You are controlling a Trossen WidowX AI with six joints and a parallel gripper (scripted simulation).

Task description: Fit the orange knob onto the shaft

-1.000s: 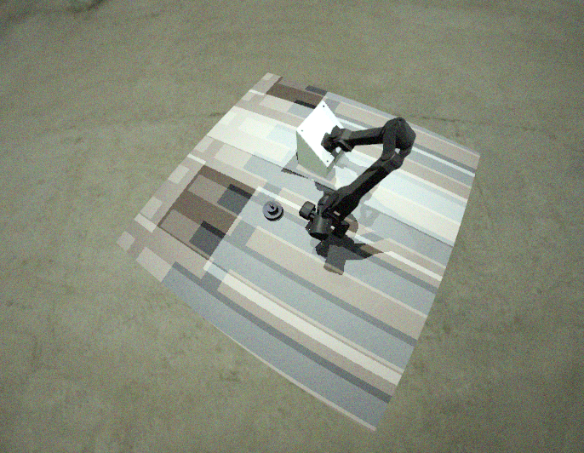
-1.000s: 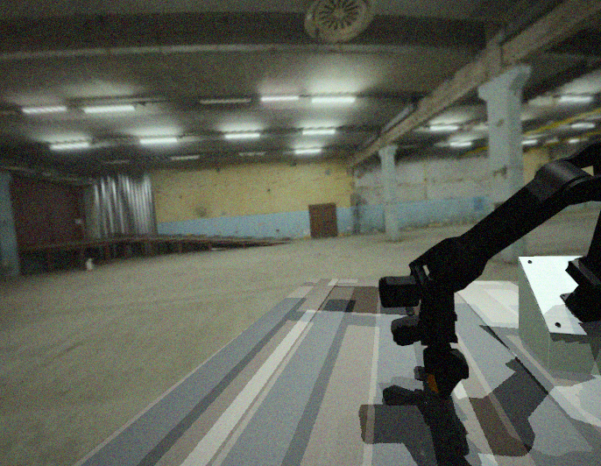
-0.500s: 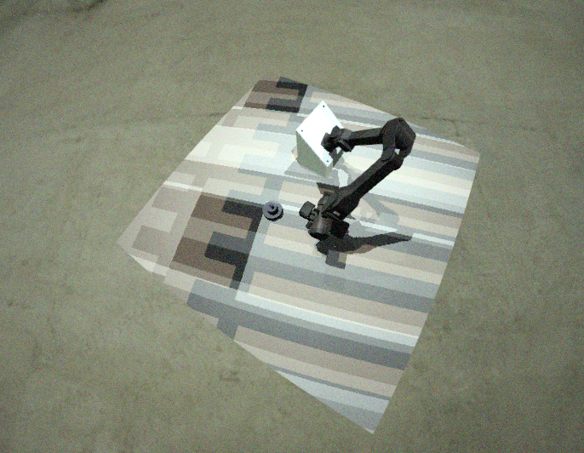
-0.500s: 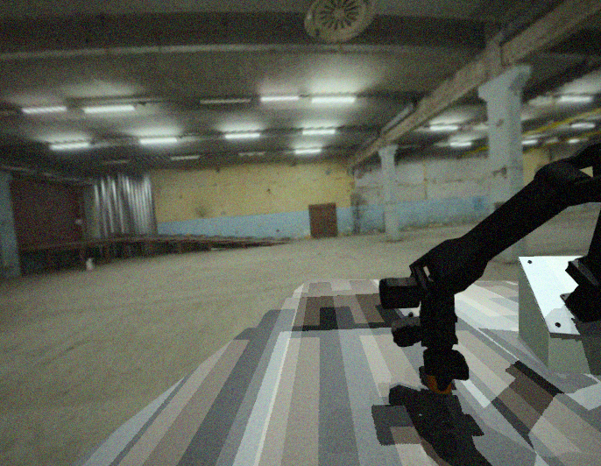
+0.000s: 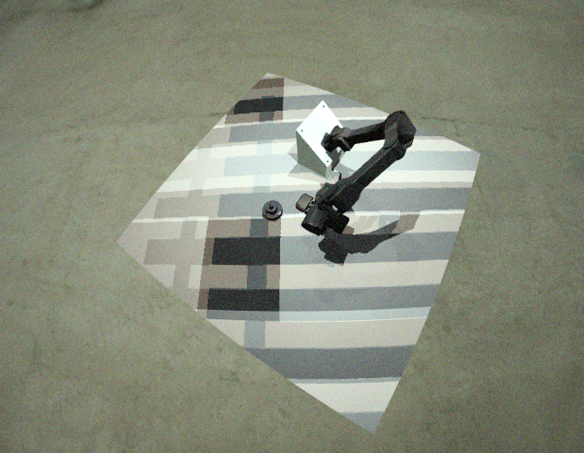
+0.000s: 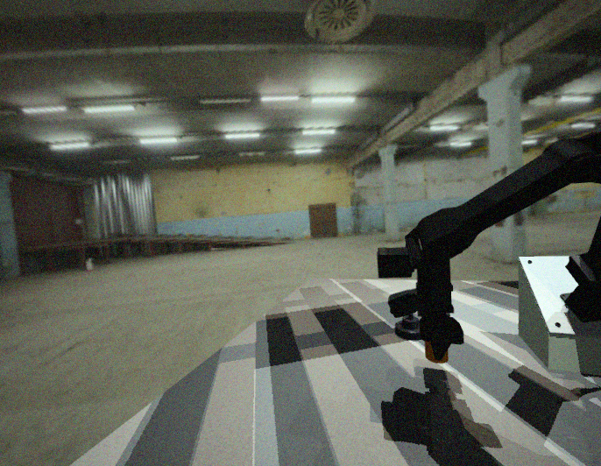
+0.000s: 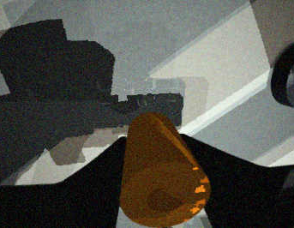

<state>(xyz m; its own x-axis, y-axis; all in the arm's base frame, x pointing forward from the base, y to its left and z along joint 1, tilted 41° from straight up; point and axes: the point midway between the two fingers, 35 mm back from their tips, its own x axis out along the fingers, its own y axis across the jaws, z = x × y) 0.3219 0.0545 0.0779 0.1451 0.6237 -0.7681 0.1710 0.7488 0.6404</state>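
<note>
My gripper tip is now 10 mm short of the dark round pedestal, 210 mm to the left of it and 30 mm above it. From my gripper tip the other things lie so: orange knob (20 mm above).
</note>
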